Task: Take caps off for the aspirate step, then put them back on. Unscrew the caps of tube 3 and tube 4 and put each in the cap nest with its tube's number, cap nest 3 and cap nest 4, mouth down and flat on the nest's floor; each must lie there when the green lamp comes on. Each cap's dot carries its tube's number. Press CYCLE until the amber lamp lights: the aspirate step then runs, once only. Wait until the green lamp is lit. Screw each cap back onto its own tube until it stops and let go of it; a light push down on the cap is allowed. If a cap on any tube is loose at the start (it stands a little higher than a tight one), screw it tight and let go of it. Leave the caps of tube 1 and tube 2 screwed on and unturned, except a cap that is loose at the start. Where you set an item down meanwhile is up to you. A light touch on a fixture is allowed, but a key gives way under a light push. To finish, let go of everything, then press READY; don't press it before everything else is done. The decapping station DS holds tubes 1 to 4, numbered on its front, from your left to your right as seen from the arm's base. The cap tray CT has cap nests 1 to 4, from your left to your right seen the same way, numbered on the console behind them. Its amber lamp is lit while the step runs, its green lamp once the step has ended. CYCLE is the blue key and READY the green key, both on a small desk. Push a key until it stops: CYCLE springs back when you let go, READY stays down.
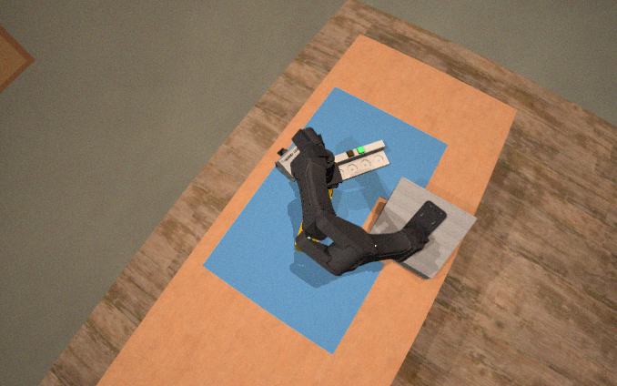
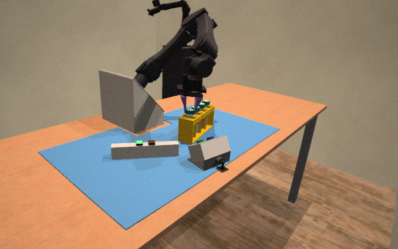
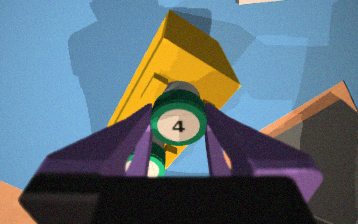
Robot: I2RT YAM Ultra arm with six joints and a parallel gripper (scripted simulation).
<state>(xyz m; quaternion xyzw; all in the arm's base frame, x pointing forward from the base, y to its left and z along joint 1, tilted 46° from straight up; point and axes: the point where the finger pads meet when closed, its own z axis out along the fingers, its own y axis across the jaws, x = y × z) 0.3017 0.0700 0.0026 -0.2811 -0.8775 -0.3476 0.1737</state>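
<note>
Now: the cap 4 right at my hand. From my hand the other things lie so: cap 3: 5 cm to the left, 2 cm behind; blue key: 14 cm ahead, 5 cm below, 3 cm to the right; cap 2: 10 cm to the left, 4 cm behind.
</note>
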